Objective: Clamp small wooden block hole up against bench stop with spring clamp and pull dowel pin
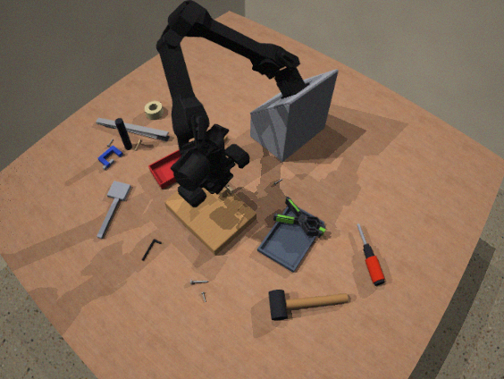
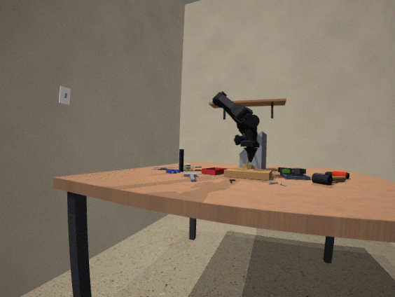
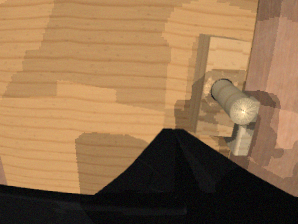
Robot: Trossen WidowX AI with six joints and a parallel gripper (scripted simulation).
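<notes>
The dowel pin lies 50 mm below my hand, 20 mm to the right of it and 20 mm behind it. From my hand the other things lie so: small wooden block (60 mm below, 20 mm to the right, 20 mm behind); then wooden board (90 mm below, 30 mm ahead); then bench stop (60 mm below, 40 mm behind).
</notes>
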